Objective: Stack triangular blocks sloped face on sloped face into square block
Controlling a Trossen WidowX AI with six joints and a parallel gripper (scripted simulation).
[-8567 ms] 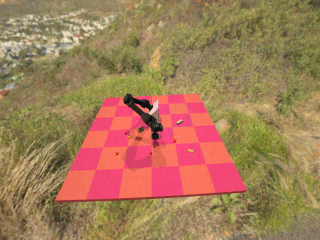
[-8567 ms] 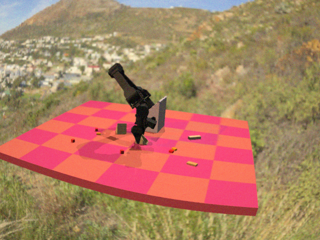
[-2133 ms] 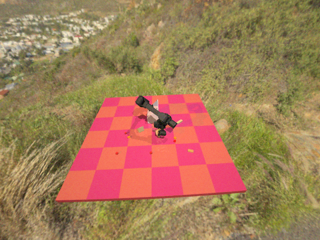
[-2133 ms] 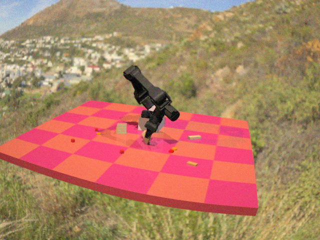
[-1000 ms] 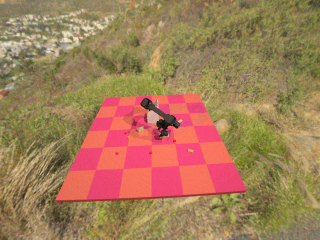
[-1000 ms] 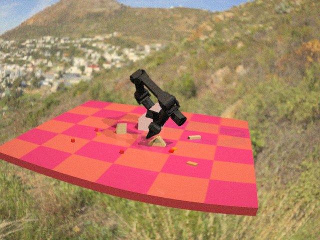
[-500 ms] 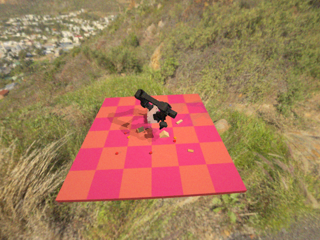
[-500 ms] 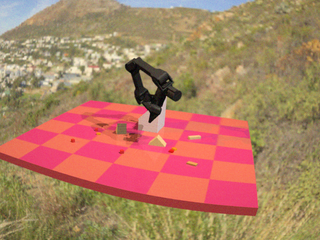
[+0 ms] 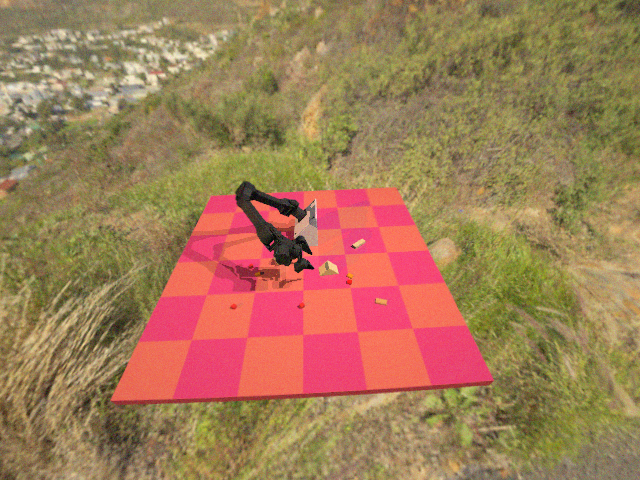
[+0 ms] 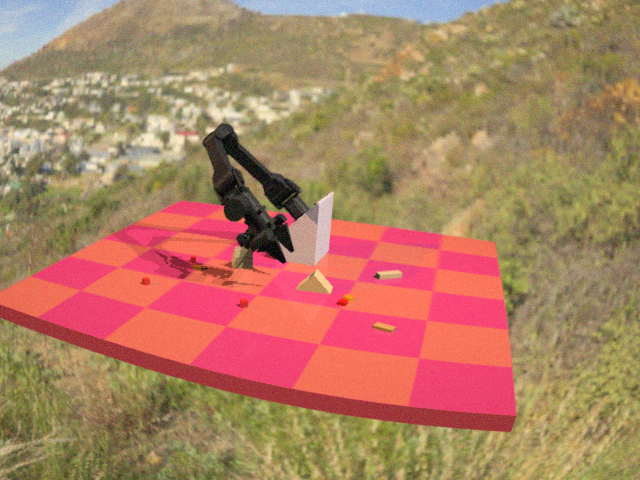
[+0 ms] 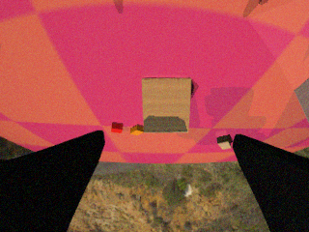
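The tan triangular block is 70 mm to the left of my gripper tip and 50 mm below it.
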